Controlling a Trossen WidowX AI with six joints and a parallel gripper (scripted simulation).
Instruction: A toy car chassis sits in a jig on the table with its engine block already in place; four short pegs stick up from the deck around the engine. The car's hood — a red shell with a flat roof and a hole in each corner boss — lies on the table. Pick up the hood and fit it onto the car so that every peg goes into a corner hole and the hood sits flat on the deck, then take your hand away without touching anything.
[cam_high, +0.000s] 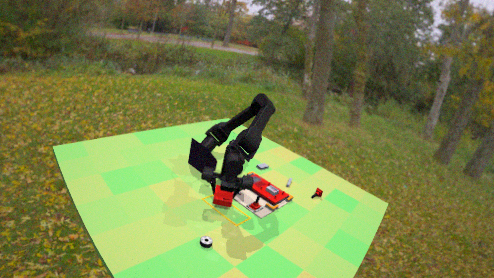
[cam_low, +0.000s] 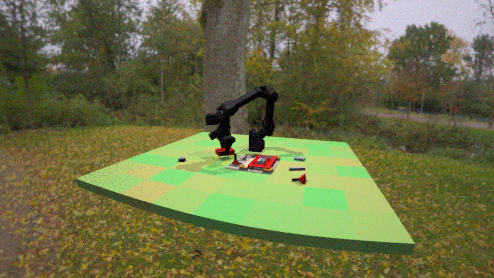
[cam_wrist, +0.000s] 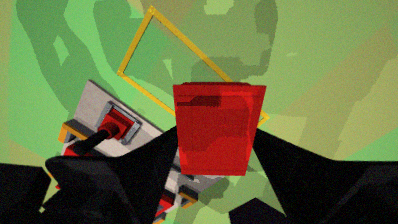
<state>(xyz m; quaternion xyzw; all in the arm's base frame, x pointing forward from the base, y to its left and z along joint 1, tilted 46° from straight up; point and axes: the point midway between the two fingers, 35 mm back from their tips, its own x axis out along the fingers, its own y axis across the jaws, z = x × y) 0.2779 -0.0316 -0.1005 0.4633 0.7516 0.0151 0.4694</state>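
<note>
Right now the grey engine block is 24 cm to the left of my gripper tip, 5 cm ahead of it and 1 cm below it. The rest, counted from my gripper tip: pale plate 20 cm to the left, 3 cm below, 1 cm ahead; then red hood right at my gripper tip; then black wheel 19 cm to the right, 15 cm ahead, 3 cm below.
</note>
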